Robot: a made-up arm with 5 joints. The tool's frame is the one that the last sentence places.
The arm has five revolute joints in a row. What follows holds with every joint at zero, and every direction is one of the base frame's.
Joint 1 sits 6 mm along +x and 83 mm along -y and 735 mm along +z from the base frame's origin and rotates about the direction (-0.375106, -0.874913, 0.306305), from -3.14 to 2.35 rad.
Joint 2 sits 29 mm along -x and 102 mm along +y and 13 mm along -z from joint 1 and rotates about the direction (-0.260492, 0.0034, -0.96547), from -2.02 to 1.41 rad.
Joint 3 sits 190 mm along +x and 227 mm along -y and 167 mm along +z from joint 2 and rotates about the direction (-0.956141, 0.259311, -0.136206), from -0.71 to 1.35 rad.
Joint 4 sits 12 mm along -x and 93 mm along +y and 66 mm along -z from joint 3 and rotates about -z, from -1.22 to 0.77 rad.
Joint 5 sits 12 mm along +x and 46 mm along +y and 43 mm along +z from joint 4 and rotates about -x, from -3.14 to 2.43 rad.
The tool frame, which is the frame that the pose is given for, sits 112 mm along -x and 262 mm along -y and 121 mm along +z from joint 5; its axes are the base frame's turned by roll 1.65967, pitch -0.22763 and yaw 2.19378 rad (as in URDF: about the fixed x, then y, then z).
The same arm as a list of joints. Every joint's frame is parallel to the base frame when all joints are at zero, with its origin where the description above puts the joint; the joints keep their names.
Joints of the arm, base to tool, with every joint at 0 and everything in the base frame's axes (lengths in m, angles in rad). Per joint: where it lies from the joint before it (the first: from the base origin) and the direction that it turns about. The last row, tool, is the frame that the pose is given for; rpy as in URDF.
joint 1: axis -0.375106 -0.874913 0.306305 offset 0.006 -0.083 0.735
joint 2: axis -0.260492 0.0034 -0.96547 offset -0.029 0.102 -0.013
joint 3: axis -0.956141 0.259311 -0.136206 offset 0.19 -0.227 0.167
joint 4: axis 0 0 -1 offset -0.012 0.093 -0.066
joint 5: axis -1 0 0 offset 0.012 0.046 0.043
tool: offset -0.112 -0.262 0.121 rpy 1.6597 -0.2276 2.1938
Joint limits (rad, base to tool): -3.14..2.35 -2.02..1.41 -0.71..1.35 -1.22..0.77 -3.14..2.43

